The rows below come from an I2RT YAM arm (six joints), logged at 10 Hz.
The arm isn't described. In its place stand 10 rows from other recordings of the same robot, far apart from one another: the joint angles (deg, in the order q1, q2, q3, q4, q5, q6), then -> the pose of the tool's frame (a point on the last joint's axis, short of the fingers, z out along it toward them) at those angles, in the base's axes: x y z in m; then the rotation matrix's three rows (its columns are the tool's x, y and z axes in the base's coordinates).
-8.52 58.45 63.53 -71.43 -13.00 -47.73 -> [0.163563, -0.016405, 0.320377], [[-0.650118, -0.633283, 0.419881], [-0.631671, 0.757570, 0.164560], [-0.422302, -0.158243, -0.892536]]
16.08 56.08 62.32 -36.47 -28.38 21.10 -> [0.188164, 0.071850, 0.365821], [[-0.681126, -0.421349, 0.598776], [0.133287, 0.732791, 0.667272], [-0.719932, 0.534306, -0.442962]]
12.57 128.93 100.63 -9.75 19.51 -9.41 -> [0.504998, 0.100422, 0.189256], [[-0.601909, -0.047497, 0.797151], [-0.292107, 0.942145, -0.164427], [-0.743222, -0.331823, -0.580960]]
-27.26 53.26 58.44 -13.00 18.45 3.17 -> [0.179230, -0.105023, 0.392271], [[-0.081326, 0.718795, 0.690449], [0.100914, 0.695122, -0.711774], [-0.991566, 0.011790, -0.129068]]
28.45 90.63 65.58 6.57 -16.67 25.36 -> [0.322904, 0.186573, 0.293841], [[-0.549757, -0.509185, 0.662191], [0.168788, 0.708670, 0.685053], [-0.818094, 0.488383, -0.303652]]
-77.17 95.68 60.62 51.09 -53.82 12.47 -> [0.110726, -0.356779, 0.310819], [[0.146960, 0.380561, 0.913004], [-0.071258, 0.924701, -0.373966], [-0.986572, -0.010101, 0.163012]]
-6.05 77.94 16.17 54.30 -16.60 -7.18 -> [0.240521, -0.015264, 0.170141], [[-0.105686, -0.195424, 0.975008], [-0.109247, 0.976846, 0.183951], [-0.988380, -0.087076, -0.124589]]
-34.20 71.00 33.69 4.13 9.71 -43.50 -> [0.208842, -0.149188, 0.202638], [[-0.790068, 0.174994, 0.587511], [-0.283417, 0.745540, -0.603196], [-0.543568, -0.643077, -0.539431]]
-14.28 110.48 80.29 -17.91 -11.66 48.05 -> [0.415593, -0.098354, 0.208445], [[-0.399803, 0.610509, 0.683693], [0.853364, 0.520171, 0.034530], [-0.334556, 0.597245, -0.728952]]
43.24 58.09 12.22 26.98 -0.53 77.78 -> [0.143873, 0.135747, 0.168049], [[-0.725658, 0.084160, 0.682889], [0.659149, 0.369684, 0.654871], [-0.197339, 0.925338, -0.323738]]
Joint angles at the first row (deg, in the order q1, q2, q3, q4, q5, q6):
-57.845 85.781 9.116 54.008 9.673 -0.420
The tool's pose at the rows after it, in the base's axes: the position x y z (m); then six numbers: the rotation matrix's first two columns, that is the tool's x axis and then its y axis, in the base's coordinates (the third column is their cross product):
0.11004 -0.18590 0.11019 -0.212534 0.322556 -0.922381 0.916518 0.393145 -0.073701
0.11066 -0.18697 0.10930 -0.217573 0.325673 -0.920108 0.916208 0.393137 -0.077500
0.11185 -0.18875 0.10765 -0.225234 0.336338 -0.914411 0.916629 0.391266 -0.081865
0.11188 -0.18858 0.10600 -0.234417 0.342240 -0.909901 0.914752 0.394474 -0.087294
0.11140 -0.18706 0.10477 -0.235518 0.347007 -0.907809 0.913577 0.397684 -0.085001
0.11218 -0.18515 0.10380 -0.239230 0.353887 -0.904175 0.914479 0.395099 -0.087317
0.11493 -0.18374 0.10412 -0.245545 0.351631 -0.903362 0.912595 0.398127 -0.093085
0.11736 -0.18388 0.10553 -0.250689 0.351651 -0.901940 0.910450 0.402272 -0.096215
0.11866 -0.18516 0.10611 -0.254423 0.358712 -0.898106 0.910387 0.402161 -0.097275
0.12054 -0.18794 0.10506 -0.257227 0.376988 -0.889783 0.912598 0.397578 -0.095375
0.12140 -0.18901 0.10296 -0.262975 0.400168 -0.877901 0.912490 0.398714 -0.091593
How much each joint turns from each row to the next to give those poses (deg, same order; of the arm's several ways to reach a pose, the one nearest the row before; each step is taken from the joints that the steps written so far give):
0.101 -0.021 -0.044 0.037 0.288 -0.021
0.001 0.548 0.281 -0.038 0.081 -0.151
0.056 0.798 0.569 -0.584 0.257 -0.024
0.024 0.387 0.015 -0.206 -0.038 -0.257
0.083 0.016 -0.335 0.035 -0.153 0.129
0.560 -0.142 -0.164 -0.519 0.711 0.275
0.944 -0.134 0.123 -0.365 0.810 0.030
0.564 -0.442 0.481 -1.110 0.345 -0.001
0.112 -0.151 0.597 -1.274 0.134 0.104
0.029 0.638 1.008 -1.538 0.242 0.487
0.000 0.419 0.626 -1.761 -0.166 0.494

